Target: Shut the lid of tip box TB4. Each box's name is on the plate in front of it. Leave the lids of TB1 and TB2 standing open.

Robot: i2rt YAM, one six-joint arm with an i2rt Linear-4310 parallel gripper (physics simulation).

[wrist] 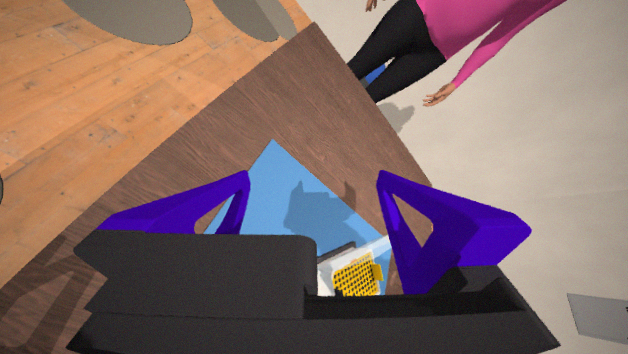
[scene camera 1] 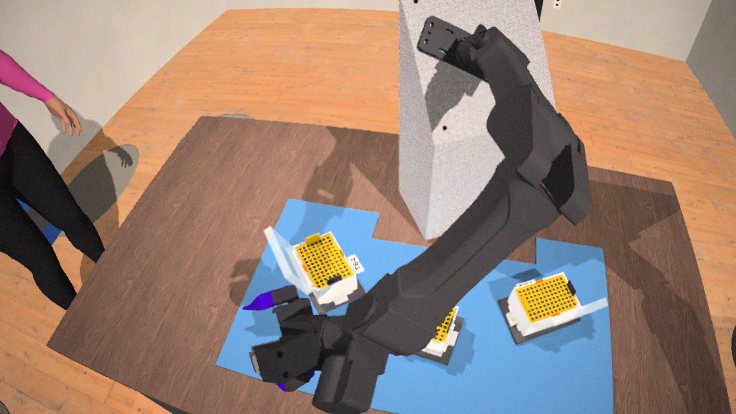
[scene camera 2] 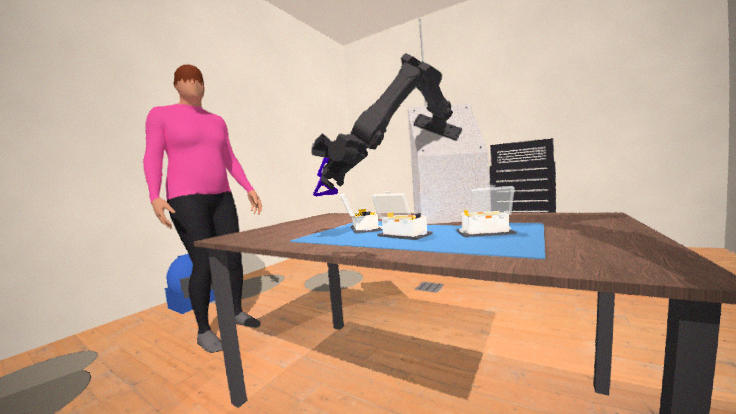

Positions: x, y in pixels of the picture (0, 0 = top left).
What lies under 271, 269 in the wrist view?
The gripper.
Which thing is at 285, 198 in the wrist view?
A blue mat.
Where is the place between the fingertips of the gripper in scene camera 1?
254, 338
